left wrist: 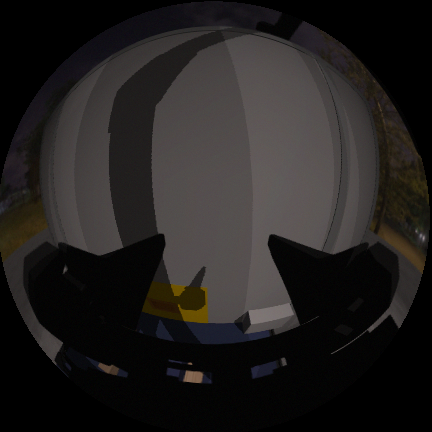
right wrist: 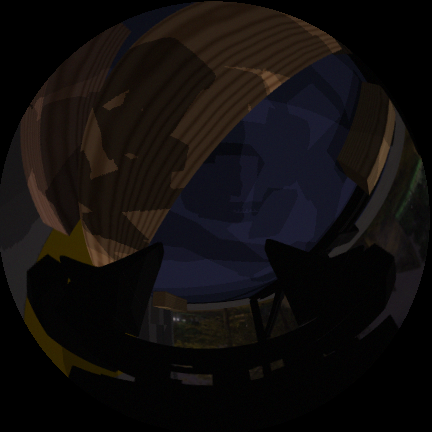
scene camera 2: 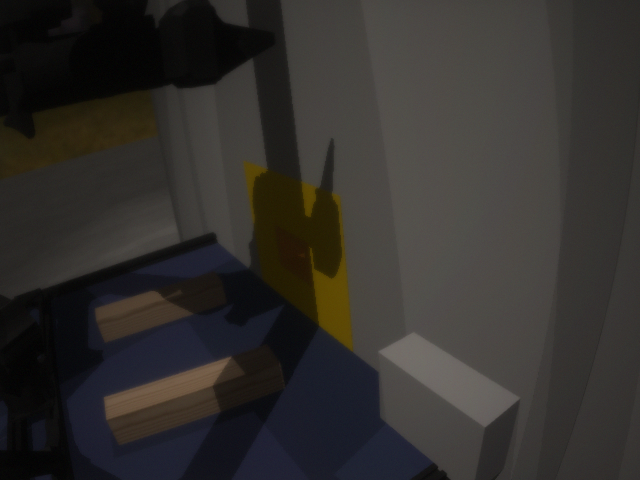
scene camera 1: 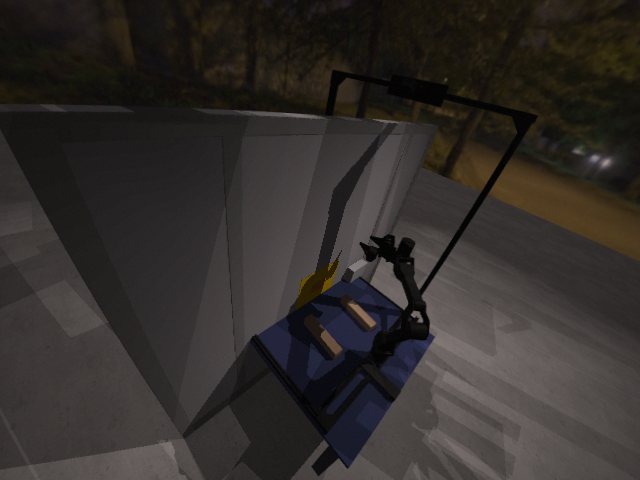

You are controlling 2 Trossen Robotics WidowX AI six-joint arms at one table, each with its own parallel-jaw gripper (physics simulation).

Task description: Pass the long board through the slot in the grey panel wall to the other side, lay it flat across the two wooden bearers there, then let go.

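Frame: origin at the left arm's base, x left, y back, z up, level; centimetres.
Seen in the pictures: left gripper, between the fingertips: (left wrist: 217,240) (scene camera 2: 250,43) (scene camera 1: 365,239); right gripper, between the fingertips: (right wrist: 214,246); left arm's base, origin of its link: (scene camera 2: 32,401) (scene camera 1: 377,356).
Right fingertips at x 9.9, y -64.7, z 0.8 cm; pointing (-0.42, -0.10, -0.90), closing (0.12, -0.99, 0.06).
Observation:
Offsets run from my right fingertips to a thing's top centre. "*": to the spot under its first point.
In the right wrist view a wide striped brown board @(dx +6.6, dy +5.4, dz +0.6 cm) (right wrist: 240,50) runs from upper right to lower left over a blue surface. My right gripper (right wrist: 214,246) is open and empty, with the board's lower end near its picture-left finger. The grey panel wall (scene camera 1: 279,196) (scene camera 2: 465,180) (left wrist: 200,175) carries a yellow plate (scene camera 1: 307,291) (scene camera 2: 333,310) around the dark brown-edged slot @(* dx -12.4, dy +19.9, dz +5.2 cm) (scene camera 1: 316,285) (scene camera 2: 294,253) (left wrist: 164,304). Two wooden bearers, one @(dx -21.8, dy +43.3, dz +1.7 cm) (scene camera 1: 357,312) (scene camera 2: 193,392) and another @(dx +3.0, dy +40.9, dz +1.7 cm) (scene camera 1: 323,336) (scene camera 2: 160,307), lie apart on the blue table. My left gripper (scene camera 1: 366,240) (left wrist: 217,240) is open and empty, high before the wall.
A pale block @(* dx -39.9, dy +26.0, dz +7.3 cm) (scene camera 1: 356,269) (scene camera 2: 444,377) (left wrist: 270,317) stands against the wall at the table edge. A black frame (scene camera 1: 480,198) rises beside the arm. In the right wrist view a reddish wooden piece (right wrist: 62,130) lies at upper left and a short wooden block (right wrist: 367,135) at right.

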